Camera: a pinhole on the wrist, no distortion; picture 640 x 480 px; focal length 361.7 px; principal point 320.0 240.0 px. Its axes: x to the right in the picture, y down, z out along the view. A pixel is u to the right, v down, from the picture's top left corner.
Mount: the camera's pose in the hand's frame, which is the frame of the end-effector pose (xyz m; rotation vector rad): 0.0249 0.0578 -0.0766 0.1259 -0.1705 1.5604
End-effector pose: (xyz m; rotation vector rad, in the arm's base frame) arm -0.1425 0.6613 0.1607 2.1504 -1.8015 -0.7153
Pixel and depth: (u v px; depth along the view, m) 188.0 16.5 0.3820
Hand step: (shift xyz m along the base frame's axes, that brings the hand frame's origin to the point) 0.0158 -0.1767 -0.3631
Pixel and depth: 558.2 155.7 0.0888
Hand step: -0.0900 -0.0596 0.0198
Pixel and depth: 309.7 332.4 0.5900
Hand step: -0.2130 0.2129 -0.4239
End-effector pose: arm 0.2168 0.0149 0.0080 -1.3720 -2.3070 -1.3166
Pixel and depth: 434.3 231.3 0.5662
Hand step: 0.2314 0.4218 -0.2206
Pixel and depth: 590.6 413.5 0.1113
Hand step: 0.1231 0.0381 0.0277
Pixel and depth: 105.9 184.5 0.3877
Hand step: -0.1522 0.1949 -0.2666
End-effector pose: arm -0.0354 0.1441 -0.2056 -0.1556 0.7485 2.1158
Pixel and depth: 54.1 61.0 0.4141
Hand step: 0.1546 0.4511 0.0009
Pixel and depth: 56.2 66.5 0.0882
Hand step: -0.0230 0.0542 -0.0344
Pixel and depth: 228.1 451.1 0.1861
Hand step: 0.0872 0.0013 0.0987
